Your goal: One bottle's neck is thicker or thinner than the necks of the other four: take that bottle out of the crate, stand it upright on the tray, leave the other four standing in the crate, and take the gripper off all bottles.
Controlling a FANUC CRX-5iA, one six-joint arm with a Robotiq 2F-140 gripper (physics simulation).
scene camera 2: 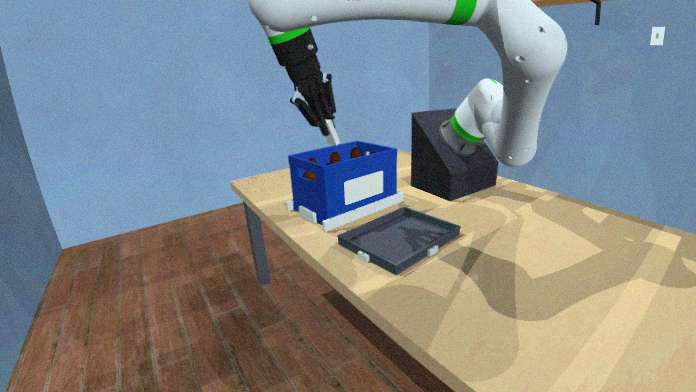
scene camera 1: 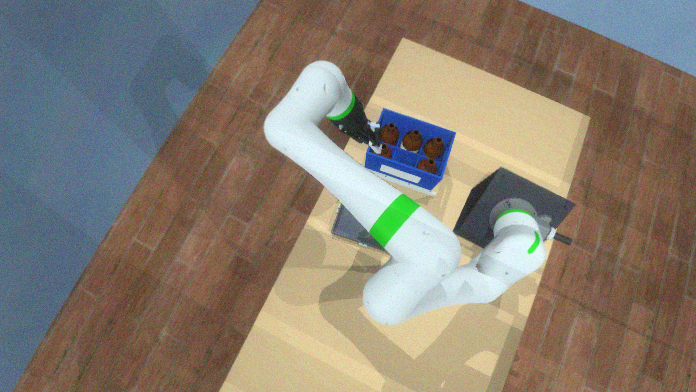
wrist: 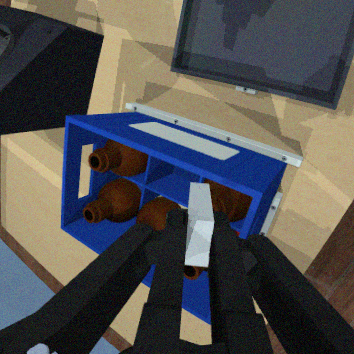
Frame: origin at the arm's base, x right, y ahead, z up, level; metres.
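Seen in the pictures: gripper, fingertip midpoint: [scene camera 2: 334, 143] [scene camera 1: 379, 149] [wrist: 197, 199]; arm's base, link origin: [scene camera 2: 456, 138] [scene camera 1: 512, 217].
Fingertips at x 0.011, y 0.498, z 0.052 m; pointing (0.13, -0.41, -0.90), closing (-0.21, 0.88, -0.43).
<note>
Pixels of each thing's middle, then the offset from my fingertips to it.
- blue crate, body centre: [wrist: 168, 195] [scene camera 2: 344, 179] [scene camera 1: 407, 151] dz -0.141, dx +0.094, dy -0.089 m
- dark tray, body centre: [wrist: 262, 19] [scene camera 2: 400, 235] [scene camera 1: 371, 219] dz -0.216, dx -0.182, dy -0.068 m
A blue crate [scene camera 1: 374, 163] [scene camera 2: 321, 190] [wrist: 246, 168] stands on the table and holds several brown bottles, all upright in their cells. Some of them show in the overhead view [scene camera 1: 412, 140] [scene camera 1: 433, 147] [scene camera 1: 427, 166] and in the wrist view [wrist: 117, 159] [wrist: 114, 201] [wrist: 228, 200]. My gripper [scene camera 1: 375, 142] [scene camera 2: 335, 138] [wrist: 197, 199] is shut with its white pads pressed together and nothing between them. It hangs tilted just above the crate's end nearest the table edge, over a bottle [wrist: 193, 272] [scene camera 1: 384, 151] there. The dark tray [scene camera 1: 342, 226] [scene camera 2: 350, 241] [wrist: 246, 79] lies empty beside the crate.
The black robot pedestal [scene camera 1: 486, 204] [scene camera 2: 437, 166] [wrist: 42, 81] stands behind the crate. White brackets [scene camera 2: 360, 211] [wrist: 218, 133] border the crate's base. The table edge [scene camera 2: 252, 200] runs close to the crate's outer end, with wood floor below.
</note>
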